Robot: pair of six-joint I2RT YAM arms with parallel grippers.
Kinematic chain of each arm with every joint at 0, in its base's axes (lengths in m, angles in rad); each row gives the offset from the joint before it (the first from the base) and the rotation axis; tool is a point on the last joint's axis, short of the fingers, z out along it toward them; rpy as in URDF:
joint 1: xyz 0 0 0.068 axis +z
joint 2: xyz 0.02 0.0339 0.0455 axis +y
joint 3: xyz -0.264 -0.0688 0 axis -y
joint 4: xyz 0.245 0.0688 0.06 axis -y
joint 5: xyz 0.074 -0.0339 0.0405 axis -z
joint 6: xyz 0.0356 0 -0.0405 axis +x
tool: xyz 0 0 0 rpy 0 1.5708 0
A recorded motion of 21 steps. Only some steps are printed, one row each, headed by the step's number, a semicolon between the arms.
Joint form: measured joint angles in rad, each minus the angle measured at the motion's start. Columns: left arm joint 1, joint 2, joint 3, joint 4, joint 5, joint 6; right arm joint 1, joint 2, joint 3, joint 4, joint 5, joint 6.
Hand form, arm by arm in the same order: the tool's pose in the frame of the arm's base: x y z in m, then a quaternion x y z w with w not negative. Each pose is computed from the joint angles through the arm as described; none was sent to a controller.
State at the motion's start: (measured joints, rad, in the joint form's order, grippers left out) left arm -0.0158 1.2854 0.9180 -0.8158 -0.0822 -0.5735; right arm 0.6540 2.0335 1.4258 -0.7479 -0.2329 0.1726
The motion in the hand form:
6: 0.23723 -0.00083 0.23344 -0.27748 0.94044 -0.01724 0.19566; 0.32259 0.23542 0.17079 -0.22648 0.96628 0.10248 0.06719
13: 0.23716 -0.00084 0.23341 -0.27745 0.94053 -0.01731 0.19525; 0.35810 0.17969 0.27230 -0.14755 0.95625 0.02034 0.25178
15: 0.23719 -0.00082 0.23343 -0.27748 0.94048 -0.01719 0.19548; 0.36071 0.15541 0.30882 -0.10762 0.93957 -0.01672 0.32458
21: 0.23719 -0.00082 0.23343 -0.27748 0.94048 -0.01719 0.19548; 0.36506 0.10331 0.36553 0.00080 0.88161 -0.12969 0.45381
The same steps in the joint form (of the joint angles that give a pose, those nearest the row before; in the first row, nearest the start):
6: 0.0000 0.0000 0.0000 -0.0004 0.0000 0.0000; -0.0359 -0.0088 0.0653 -0.0855 0.0946 -0.0007
13: 0.0000 0.0000 0.0000 -0.0011 0.0004 0.0000; -0.1785 -0.1701 0.2056 -0.0927 0.3502 -0.0332
15: 0.0000 0.0000 0.0000 -0.0008 0.0000 0.0000; -0.2273 -0.2422 0.2270 -0.0549 0.4536 -0.0461
21: 0.0000 0.0000 0.0000 -0.0008 0.0000 0.0000; -0.3342 -0.3449 0.2468 0.0851 0.7214 -0.0881

